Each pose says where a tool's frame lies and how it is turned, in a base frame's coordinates. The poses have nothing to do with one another.
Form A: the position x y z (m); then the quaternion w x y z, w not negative.
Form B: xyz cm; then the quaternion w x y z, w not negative. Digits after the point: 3 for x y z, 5 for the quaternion.
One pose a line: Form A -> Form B
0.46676 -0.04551 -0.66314 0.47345 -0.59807 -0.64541 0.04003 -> 46.676 -4.551 -66.314 0.47345 -0.59807 -0.64541 0.04003
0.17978 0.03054 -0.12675 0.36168 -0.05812 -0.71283 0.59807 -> 17.978 3.054 -12.675 0.36168 -0.05812 -0.71283 0.59807
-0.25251 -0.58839 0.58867 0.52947 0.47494 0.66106 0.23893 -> -25.251 -58.839 58.867 0.52947 0.47494 0.66106 0.23893
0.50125 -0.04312 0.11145 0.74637 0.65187 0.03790 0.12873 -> 50.125 -4.312 11.145 0.74637 0.65187 0.03790 0.12873
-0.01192 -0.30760 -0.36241 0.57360 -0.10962 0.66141 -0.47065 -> -1.192 -30.760 -36.241 0.57360 -0.10962 0.66141 -0.47065
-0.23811 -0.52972 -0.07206 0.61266 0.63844 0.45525 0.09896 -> -23.811 -52.972 -7.206 0.61266 0.63844 0.45525 0.09896
